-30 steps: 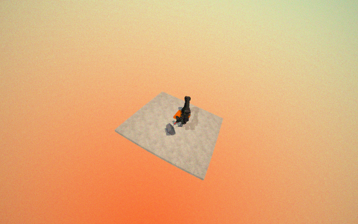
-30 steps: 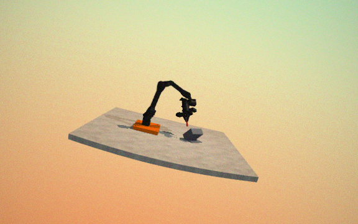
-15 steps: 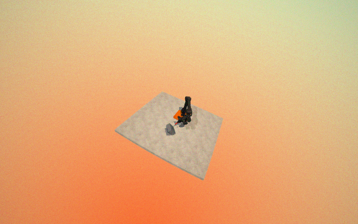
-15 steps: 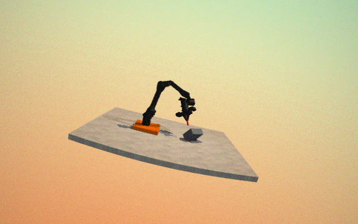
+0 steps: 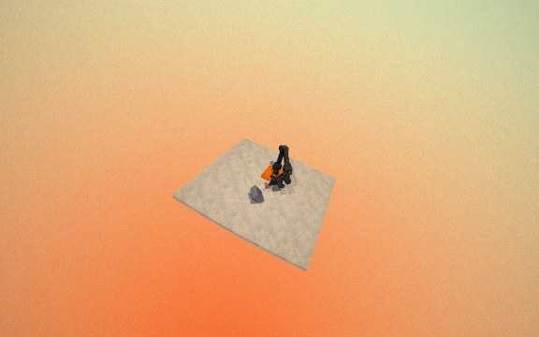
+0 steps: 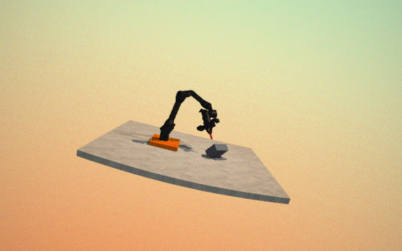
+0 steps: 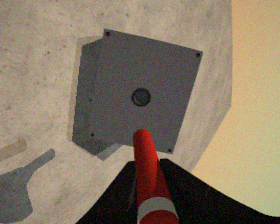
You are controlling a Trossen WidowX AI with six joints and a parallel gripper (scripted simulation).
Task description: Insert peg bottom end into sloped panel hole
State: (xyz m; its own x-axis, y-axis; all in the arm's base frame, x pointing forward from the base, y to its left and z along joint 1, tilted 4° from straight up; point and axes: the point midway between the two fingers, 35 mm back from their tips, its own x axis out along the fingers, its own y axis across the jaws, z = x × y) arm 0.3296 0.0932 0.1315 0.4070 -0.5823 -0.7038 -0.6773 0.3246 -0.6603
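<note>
The grey sloped panel lies 10 cm below my gripper tip, 7 cm ahead of it and 6 cm to the right of it. From my gripper tip the other things lie so: red peg (1 cm to the left, 1 cm behind, 1 cm above).
</note>
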